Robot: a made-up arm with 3 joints.
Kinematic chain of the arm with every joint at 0, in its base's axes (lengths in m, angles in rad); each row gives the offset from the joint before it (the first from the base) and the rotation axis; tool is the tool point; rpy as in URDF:
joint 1: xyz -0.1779 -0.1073 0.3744 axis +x
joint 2: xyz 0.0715 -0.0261 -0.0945 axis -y
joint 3: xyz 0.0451 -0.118 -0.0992 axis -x
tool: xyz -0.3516 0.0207 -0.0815 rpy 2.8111 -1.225 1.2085
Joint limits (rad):
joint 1: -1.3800..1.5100
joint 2: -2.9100..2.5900
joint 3: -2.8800..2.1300
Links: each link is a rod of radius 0.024 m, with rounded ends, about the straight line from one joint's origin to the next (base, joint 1, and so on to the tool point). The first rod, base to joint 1, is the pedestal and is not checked.
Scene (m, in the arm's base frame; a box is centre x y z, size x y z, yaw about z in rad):
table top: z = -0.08
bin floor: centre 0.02 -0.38 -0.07 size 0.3 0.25 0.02 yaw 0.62
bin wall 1: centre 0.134 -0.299 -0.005 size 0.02 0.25 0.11 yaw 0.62
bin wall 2: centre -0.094 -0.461 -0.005 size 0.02 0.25 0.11 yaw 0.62
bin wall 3: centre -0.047 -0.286 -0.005 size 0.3 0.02 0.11 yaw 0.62
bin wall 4: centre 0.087 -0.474 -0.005 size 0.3 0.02 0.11 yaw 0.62
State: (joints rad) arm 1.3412 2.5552 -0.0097
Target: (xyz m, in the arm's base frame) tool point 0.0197 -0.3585 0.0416
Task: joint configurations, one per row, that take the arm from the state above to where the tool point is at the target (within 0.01 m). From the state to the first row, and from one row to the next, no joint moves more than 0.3 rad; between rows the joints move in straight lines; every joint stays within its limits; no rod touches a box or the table.
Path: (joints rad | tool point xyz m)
1: 1.0515 2.5602 -0.1205 | 0.2473 -0.0644 0.2189
2: 0.7619 2.5651 -0.2312 | 0.2453 -0.1035 0.2179
3: 0.4722 2.5701 -0.3420 | 0.2428 -0.1402 0.2250
4: 0.1826 2.5751 -0.4527 | 0.2399 -0.1737 0.2390
5: -0.1071 2.5801 -0.5635 | 0.2367 -0.2032 0.2592
6: -0.3968 2.5850 -0.6742 | 0.2331 -0.2283 0.2851
7: -0.6864 2.5900 -0.7850 | 0.2292 -0.2478 0.3163
8: -0.6313 2.3184 -0.7681 | 0.2072 -0.2968 0.2382
9: -0.5762 2.0468 -0.7512 | 0.1626 -0.3326 0.1623
10: -0.5210 1.7752 -0.7343 | 0.0986 -0.3533 0.0947
11: -0.4659 1.5036 -0.7174 | 0.0197 -0.3585 0.0416

